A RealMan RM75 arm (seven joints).
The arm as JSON. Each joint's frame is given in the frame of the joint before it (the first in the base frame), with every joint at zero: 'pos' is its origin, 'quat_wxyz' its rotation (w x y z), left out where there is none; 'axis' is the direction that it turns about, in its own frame. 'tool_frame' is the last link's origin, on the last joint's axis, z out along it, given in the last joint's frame.
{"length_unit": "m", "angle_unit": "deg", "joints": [
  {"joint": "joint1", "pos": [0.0, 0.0, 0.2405], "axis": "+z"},
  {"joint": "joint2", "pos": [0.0, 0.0, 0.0], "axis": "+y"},
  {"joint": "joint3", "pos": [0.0, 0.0, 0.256], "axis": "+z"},
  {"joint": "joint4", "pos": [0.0, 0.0, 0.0], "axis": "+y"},
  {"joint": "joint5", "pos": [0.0, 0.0, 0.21], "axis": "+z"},
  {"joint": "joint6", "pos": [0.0, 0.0, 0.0], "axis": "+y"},
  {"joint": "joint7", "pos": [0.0, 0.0, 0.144], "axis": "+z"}
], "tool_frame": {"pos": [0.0, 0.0, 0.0]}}
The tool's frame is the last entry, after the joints.
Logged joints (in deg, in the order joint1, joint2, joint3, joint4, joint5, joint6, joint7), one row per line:
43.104 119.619 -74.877 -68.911 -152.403 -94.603 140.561
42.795 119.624 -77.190 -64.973 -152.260 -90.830 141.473
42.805 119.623 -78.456 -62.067 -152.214 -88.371 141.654
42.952 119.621 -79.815 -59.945 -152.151 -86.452 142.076
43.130 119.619 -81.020 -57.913 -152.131 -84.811 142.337
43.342 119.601 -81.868 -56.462 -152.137 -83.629 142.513
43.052 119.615 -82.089 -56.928 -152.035 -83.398 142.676
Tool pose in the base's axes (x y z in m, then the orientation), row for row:
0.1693 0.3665 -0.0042 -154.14 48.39 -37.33
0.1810 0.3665 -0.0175 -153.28 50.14 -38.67
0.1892 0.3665 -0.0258 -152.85 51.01 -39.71
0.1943 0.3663 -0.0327 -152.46 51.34 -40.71
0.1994 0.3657 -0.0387 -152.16 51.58 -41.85
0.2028 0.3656 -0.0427 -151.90 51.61 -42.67
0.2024 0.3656 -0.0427 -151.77 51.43 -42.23
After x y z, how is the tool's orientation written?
As a rotation vector, in degrees.
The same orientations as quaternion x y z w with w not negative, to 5 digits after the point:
-0.92248 0.28960 -0.22341 0.12348
-0.91720 0.30003 -0.23139 0.12322
-0.91411 0.30506 -0.23748 0.12223
-0.91184 0.30706 -0.24348 0.12236
-0.90968 0.30837 -0.25020 0.12165
-0.90821 0.30858 -0.25512 0.12182
-0.90873 0.30794 -0.25285 0.12431

